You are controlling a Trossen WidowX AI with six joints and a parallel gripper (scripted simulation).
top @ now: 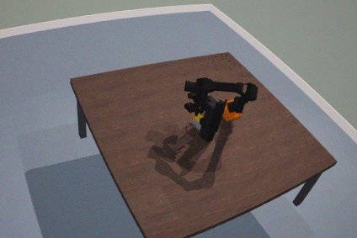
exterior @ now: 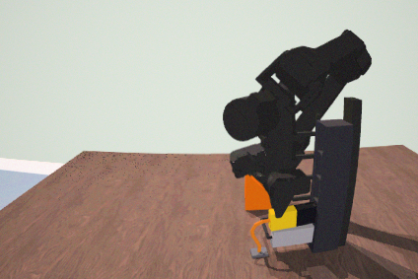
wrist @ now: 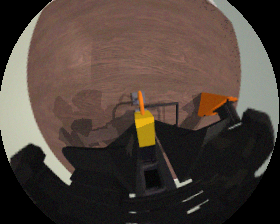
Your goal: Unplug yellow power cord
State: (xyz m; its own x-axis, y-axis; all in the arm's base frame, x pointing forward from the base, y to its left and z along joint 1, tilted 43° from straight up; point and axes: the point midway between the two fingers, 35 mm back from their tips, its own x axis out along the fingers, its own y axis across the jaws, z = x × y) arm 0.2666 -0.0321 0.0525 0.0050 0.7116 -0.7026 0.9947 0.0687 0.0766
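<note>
Now: gripper tip 30 mm to the right of the yellow plug and 10 mm past it.
</note>
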